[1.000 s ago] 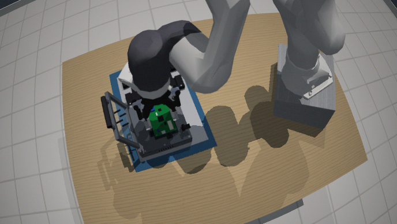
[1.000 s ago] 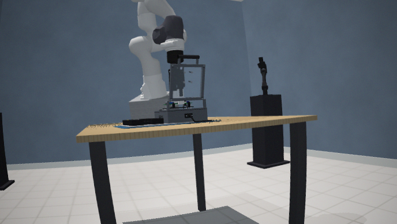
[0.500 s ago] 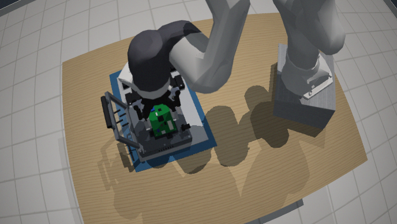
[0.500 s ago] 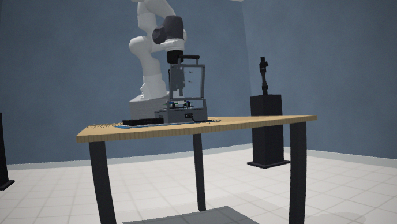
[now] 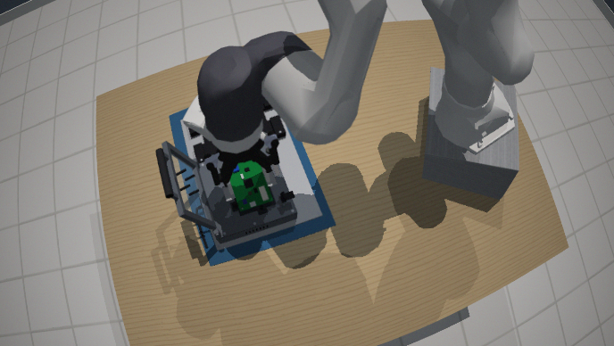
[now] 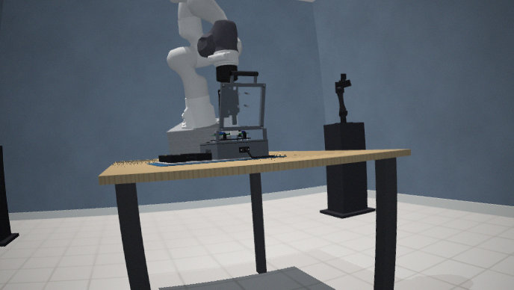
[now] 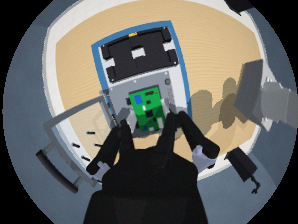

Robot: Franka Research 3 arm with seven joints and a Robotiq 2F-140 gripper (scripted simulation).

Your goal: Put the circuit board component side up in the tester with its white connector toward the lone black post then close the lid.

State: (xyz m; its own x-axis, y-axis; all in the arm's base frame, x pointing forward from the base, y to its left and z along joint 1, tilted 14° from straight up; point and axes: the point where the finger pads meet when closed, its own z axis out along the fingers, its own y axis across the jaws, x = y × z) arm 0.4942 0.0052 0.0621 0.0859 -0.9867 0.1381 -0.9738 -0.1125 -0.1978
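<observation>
The green circuit board lies 20 mm below my hand. The rest, counted from my hand: black post (70 mm behind, 50 mm to the left, 20 mm below); see-through lid (120 mm ahead, 10 mm to the left, 80 mm above).
</observation>
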